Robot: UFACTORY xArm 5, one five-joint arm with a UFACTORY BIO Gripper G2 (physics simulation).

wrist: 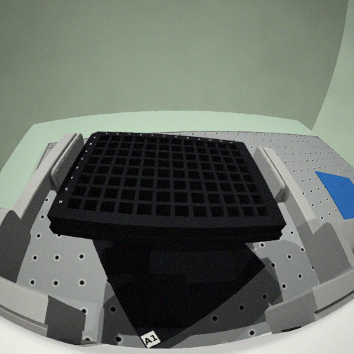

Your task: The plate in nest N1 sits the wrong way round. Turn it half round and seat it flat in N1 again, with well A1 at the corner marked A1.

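Note:
The black well plate [167, 175] is held level between my fingers in the wrist view. Its row letters run down the left edge, with H near the front left, and its number row is along the far edge, so well A1 is at the far left corner. My gripper [171, 167] is shut on the plate, one finger at each short side. The black nest N1 [150, 300] shows below and in front of the plate, turned at an angle to it. Its white A1 label [151, 339] is at the nearest corner. The plate is raised above the nest and hides its far part.
A grey deck [60, 270] with rows of small holes lies under the nest and reaches back on both sides. A blue flat patch [338, 194] lies on the deck at the right edge. Dark shadows fall around the nest. A pale green surface and wall are behind.

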